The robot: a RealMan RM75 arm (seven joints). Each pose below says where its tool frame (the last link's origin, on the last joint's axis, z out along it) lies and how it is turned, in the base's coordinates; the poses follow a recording.
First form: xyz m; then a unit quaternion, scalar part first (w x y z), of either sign.
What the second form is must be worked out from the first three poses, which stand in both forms.
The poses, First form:
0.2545, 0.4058, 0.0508, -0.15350, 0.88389, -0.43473, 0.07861
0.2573, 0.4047, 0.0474, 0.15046, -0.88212, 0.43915, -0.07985
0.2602, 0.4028, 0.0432, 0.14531, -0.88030, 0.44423, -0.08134
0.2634, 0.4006, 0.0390, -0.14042, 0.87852, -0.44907, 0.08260
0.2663, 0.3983, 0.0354, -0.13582, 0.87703, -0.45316, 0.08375
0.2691, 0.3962, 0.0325, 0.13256, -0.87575, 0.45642, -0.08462
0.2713, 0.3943, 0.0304, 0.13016, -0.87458, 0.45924, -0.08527
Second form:
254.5, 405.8, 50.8; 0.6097, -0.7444, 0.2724; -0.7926, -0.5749, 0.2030; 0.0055, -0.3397, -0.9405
257.3, 404.7, 47.4; 0.6015, -0.7507, 0.2730; -0.7988, -0.5690, 0.1953; 0.0087, -0.3356, -0.9420
260.2, 402.8, 43.2; 0.5921, -0.7585, 0.2723; -0.8058, -0.5631, 0.1836; 0.0141, -0.3281, -0.9445
263.4, 400.6, 39.0; 0.5830, -0.7658, 0.2712; -0.8122, -0.5572, 0.1725; 0.0190, -0.3209, -0.9469
266.3, 398.3, 35.4; 0.5753, -0.7721, 0.2700; -0.8176, -0.5524, 0.1623; 0.0238, -0.3141, -0.9491
269.1, 396.2, 32.5; 0.5690, -0.7770, 0.2692; -0.8219, -0.5482, 0.1549; 0.0272, -0.3094, -0.9505
271.3, 394.3, 30.4; 0.5637, -0.7811, 0.2687; -0.8255, -0.5443, 0.1494; 0.0296, -0.3060, -0.9516

